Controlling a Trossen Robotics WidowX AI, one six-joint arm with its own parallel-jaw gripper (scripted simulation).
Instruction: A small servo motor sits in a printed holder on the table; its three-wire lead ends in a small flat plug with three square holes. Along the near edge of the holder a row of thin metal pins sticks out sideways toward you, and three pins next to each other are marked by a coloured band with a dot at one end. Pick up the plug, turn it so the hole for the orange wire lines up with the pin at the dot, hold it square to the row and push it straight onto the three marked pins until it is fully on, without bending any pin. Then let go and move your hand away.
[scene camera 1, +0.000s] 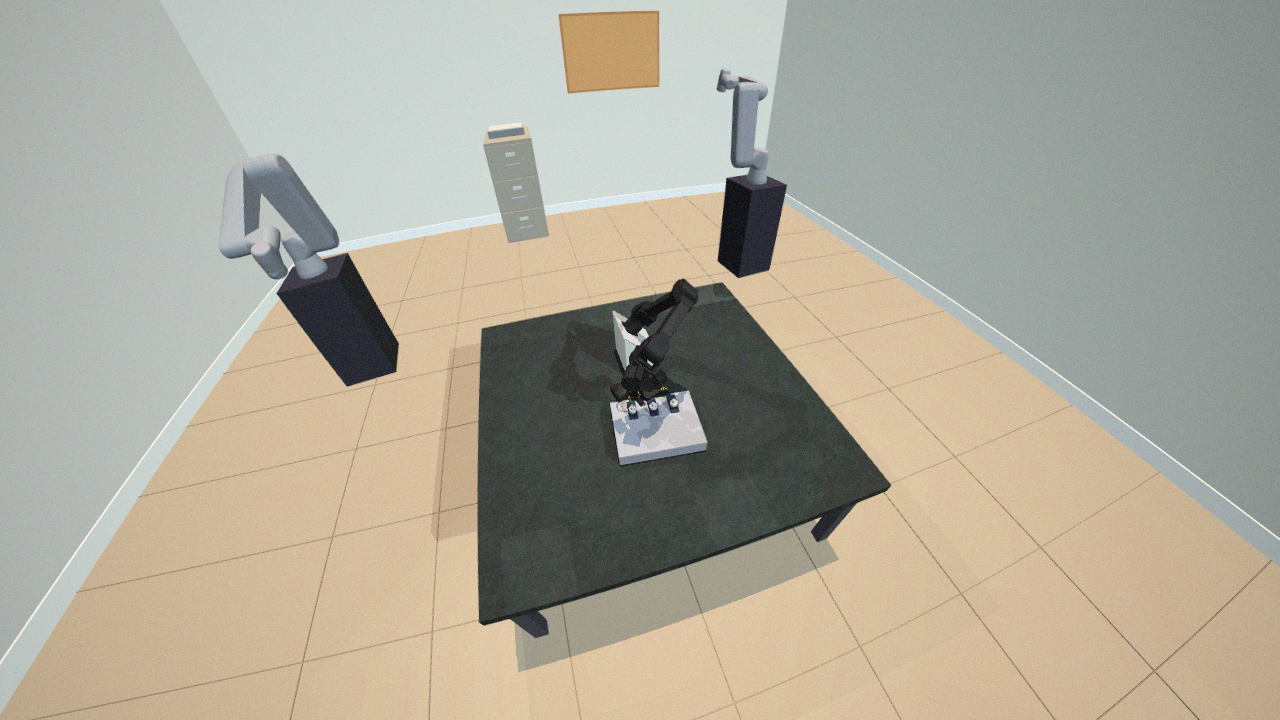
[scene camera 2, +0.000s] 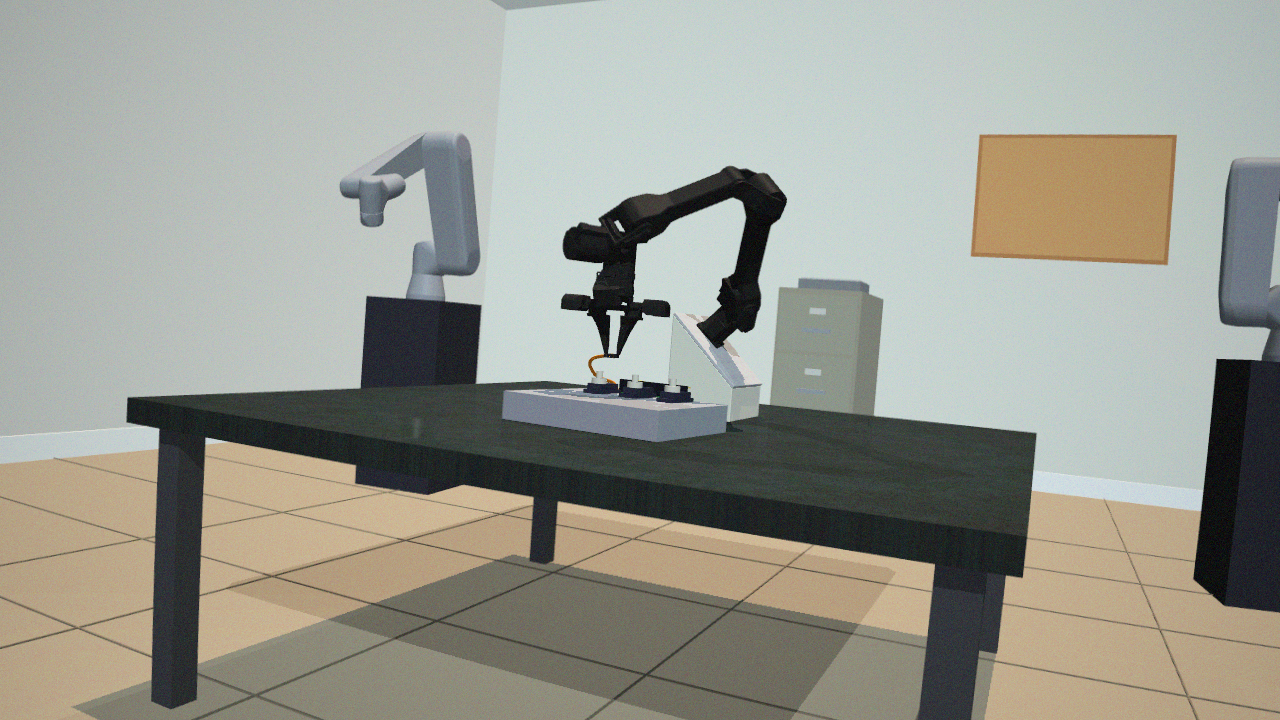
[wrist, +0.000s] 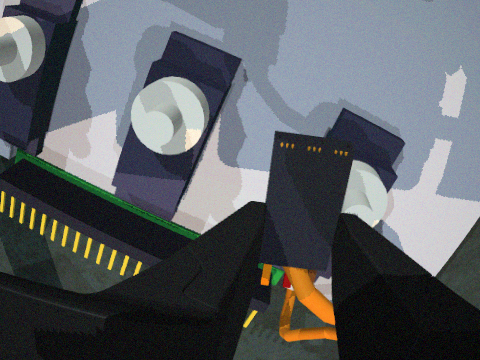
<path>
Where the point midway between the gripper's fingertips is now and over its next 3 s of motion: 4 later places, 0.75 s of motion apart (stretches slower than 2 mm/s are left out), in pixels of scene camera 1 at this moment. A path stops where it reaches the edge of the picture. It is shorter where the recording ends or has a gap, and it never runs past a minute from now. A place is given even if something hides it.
My gripper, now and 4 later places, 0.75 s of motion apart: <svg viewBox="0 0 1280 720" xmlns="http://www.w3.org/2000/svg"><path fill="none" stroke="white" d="M639 400L638 382L638 375L639 383L640 386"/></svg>
</path>
